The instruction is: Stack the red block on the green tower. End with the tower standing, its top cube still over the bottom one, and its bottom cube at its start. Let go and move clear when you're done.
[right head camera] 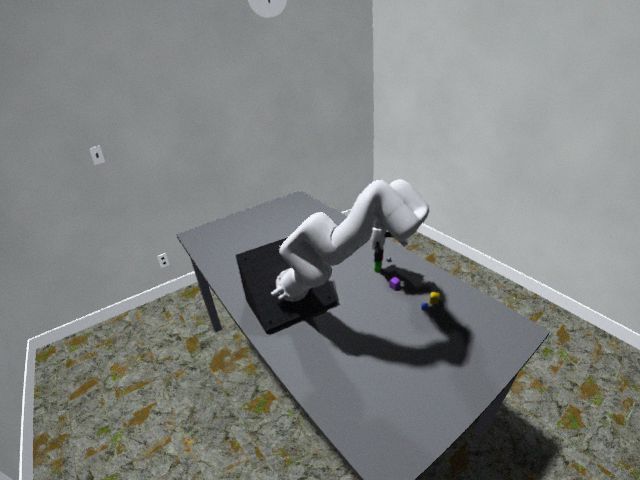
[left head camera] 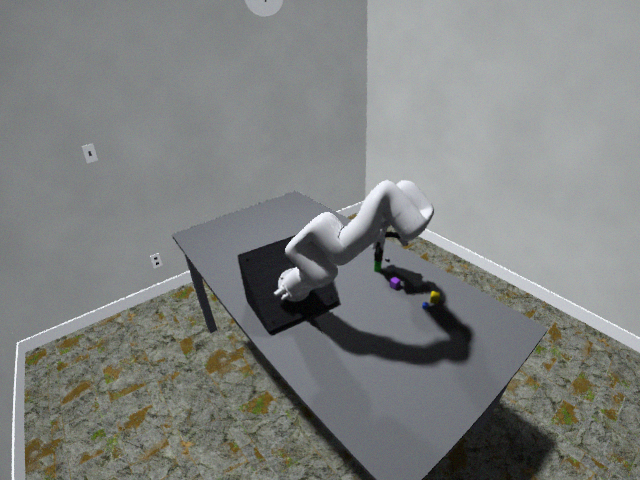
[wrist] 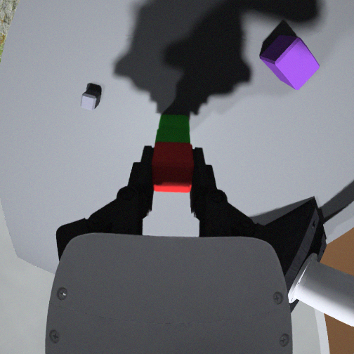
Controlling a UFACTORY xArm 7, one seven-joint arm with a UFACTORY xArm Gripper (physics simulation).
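Frame: origin at the arm's base, x ahead, y left, z up, level; centimetres.
Where they show: gripper, fingertip midpoint: (right head camera: 378,259) (left head camera: 378,258); arm's base, origin of the base link: (right head camera: 292,285) (left head camera: 294,285).
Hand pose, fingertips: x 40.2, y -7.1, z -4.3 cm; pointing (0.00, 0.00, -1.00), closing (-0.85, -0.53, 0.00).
Things, the pixels of their centre, and the offset from my fingertips. Level surfaces: height alone.
- green tower, body centre: (right head camera: 378,267) (left head camera: 377,267) dx -0.1, dy +0.0, dz -4.6 cm
- purple block, body centre: (right head camera: 394,283) (left head camera: 395,283) dx -3.6, dy -12.5, dz -4.2 cm
- yellow block, body centre: (right head camera: 434,298) (left head camera: 434,297) dx +0.4, dy -29.7, dz -4.2 cm
- small blue object, body centre: (right head camera: 424,306) (left head camera: 425,305) dx -5.7, dy -29.3, dz -4.9 cm
- table, its level: dz -6.0 cm
The red block (wrist: 172,164) is between the black fingers of my gripper (wrist: 172,161) in the wrist view, and the gripper is shut on it. The green tower (wrist: 173,128) (left head camera: 377,267) (right head camera: 377,267) stands upright on the table, directly below the red block and lined up with it in the wrist view. The red block is at the tower's top; whether it touches the tower cannot be told for certain. In both head views the fingers are right above the green tower, and the red block is hidden by them.
A purple block (wrist: 295,62) (left head camera: 395,282) (right head camera: 394,283) lies near the tower. A small grey block (wrist: 89,101) is on its other side. A yellow block (left head camera: 435,297) (right head camera: 434,297) and a small blue object (left head camera: 424,305) (right head camera: 423,306) lie farther along the table (left head camera: 361,392) (right head camera: 356,392).
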